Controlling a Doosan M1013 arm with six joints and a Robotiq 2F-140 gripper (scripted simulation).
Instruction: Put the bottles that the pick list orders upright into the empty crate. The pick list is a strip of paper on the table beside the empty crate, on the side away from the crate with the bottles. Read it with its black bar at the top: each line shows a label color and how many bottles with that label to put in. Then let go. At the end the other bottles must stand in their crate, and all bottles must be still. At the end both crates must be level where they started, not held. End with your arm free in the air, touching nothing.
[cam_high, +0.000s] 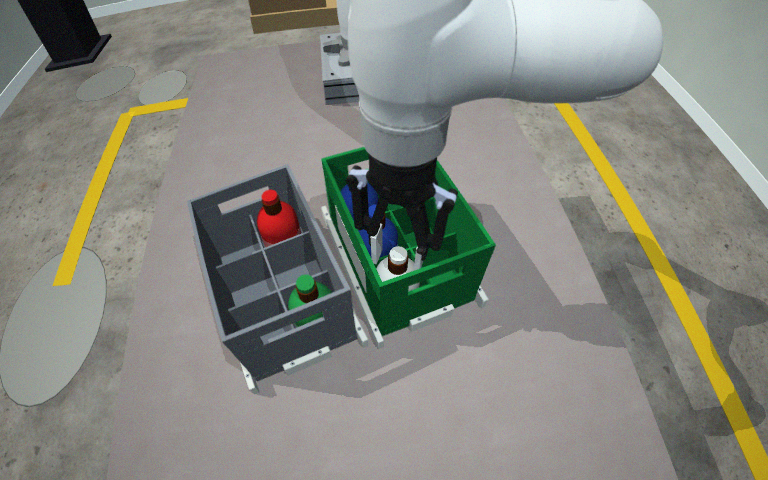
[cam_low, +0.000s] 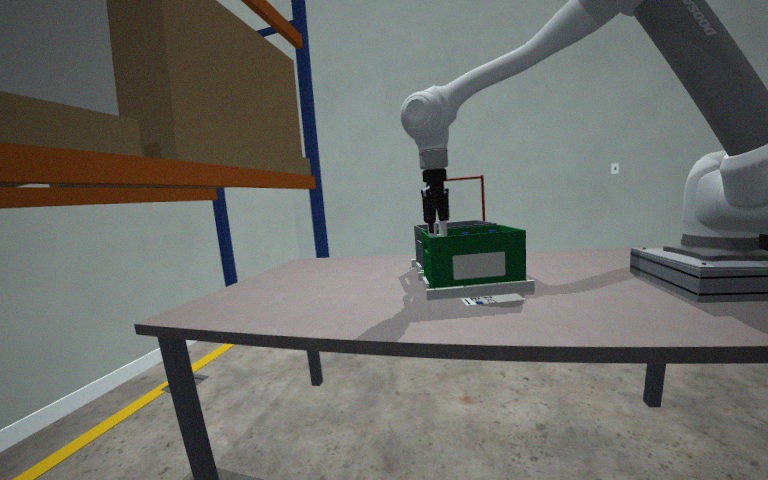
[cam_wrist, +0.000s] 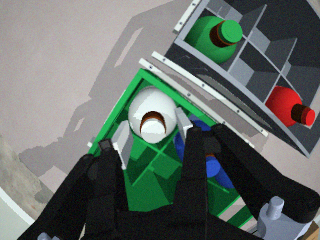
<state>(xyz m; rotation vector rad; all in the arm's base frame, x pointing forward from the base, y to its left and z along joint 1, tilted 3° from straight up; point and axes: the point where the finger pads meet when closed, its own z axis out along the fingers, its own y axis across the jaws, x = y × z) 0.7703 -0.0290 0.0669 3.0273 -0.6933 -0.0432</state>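
Now: the white-label bottle 80 mm below my hand. Also, from my hand: green crate: 100 mm behind, 20 mm to the left, 90 mm below; then grey crate: 40 mm behind, 200 mm to the right, 90 mm below; then green bottle: 30 mm ahead, 140 mm to the right, 80 mm below.
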